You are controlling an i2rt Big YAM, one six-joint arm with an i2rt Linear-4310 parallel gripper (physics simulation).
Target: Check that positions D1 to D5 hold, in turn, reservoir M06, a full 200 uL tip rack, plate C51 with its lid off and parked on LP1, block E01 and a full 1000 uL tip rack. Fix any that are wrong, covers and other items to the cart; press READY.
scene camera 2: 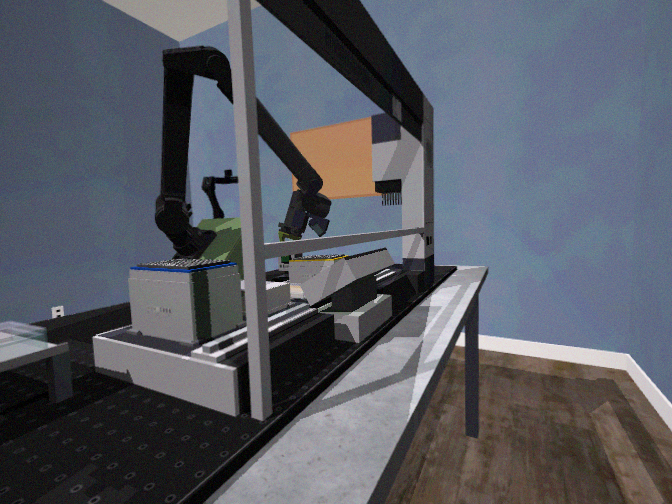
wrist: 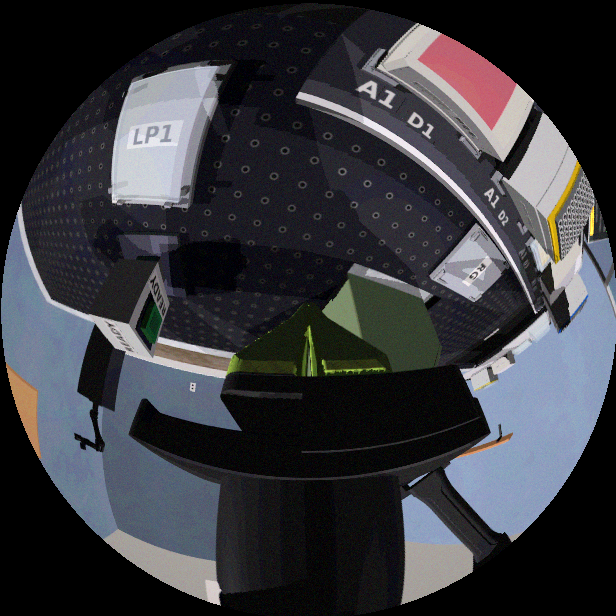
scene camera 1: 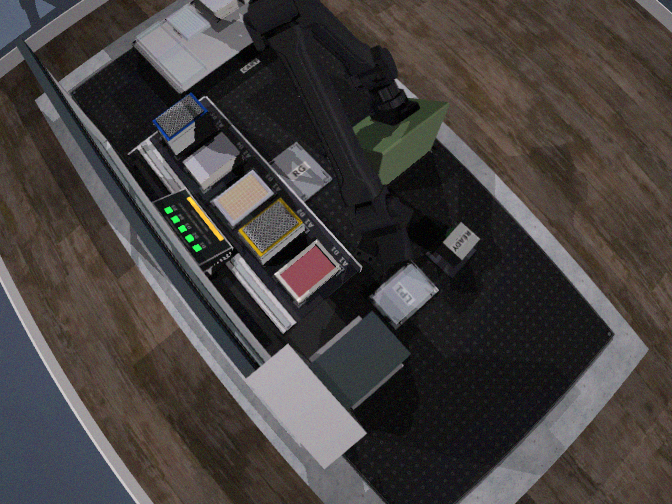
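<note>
The deck row holds a red-topped reservoir (scene camera 1: 306, 269) at D1 (wrist: 468, 77), a yellow-rimmed tip rack (scene camera 1: 270, 225), an uncovered beige plate (scene camera 1: 242, 196), a grey block (scene camera 1: 211, 160) and a taller blue-rimmed tip rack (scene camera 1: 179, 119). Both racks look full. A clear lid lies on pad LP1 (scene camera 1: 404, 292) (wrist: 160, 137). The READY button box (scene camera 1: 461, 241) shows a green face in the wrist view (wrist: 150, 321). My gripper (wrist: 308, 353) is shut and empty, raised above the mat between the deck and the READY box; it also shows in scene camera 2 (scene camera 2: 287, 238).
A status panel with several green lights (scene camera 1: 189, 225) sits left of the deck. The pad marked RG (scene camera 1: 300, 170), the green arm base (scene camera 1: 401, 138), a dark grey box (scene camera 1: 358, 358) and the cart (scene camera 1: 184, 43) surround the area. A gantry frame (scene camera 2: 249, 217) spans the deck.
</note>
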